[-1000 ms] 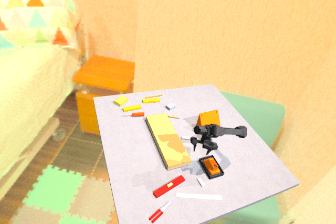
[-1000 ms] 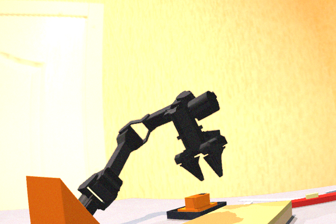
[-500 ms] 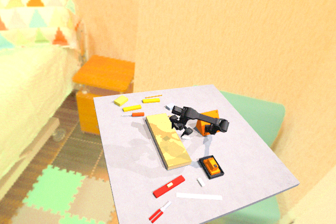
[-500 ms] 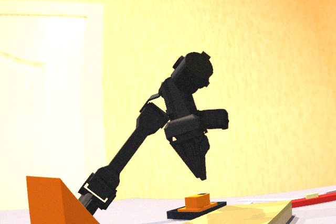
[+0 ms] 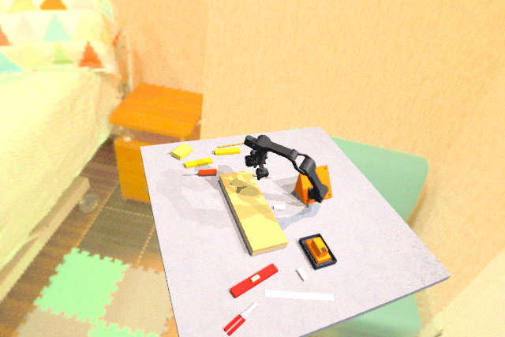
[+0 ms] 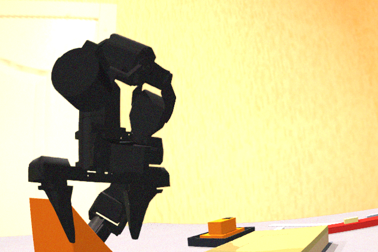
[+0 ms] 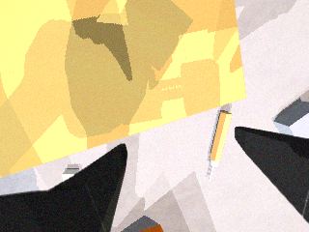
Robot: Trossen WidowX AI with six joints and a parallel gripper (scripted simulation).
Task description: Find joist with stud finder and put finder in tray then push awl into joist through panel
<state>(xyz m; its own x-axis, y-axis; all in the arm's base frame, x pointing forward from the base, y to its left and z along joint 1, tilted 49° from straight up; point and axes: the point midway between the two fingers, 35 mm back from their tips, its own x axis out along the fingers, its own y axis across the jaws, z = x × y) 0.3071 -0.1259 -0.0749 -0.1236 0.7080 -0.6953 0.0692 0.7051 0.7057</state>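
My gripper tip is 90 mm past the awl, 90 mm above it and 70 mm to the left of it. Round my gripper tip: orange stud finder: 490 mm to the left, 170 mm behind, 50 mm below; then red level: 560 mm to the left, 170 mm ahead, 80 mm below; then dark tray: 480 mm to the left, 170 mm behind, 80 mm below.
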